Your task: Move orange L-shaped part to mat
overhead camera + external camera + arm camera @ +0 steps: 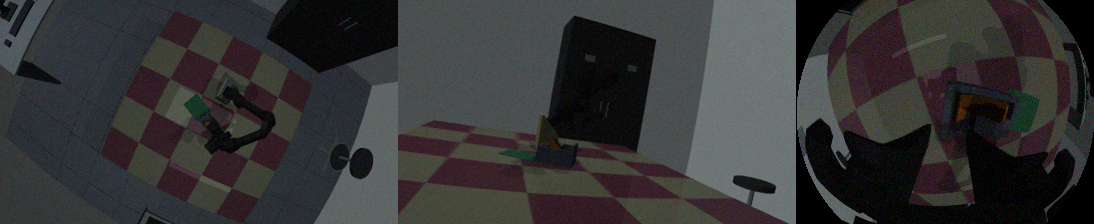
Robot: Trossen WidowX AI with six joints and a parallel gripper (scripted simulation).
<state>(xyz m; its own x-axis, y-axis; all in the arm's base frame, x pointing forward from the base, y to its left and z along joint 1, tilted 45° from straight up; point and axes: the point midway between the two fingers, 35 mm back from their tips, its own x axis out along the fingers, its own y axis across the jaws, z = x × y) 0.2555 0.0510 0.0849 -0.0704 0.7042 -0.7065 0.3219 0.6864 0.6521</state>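
Now: gripper tip 100 mm above the orange L-shaped part, 40 mm to the left of it and 20 mm past it. Round my gripper tip: green mat 210 mm to the right, 160 mm below, 70 mm behind.
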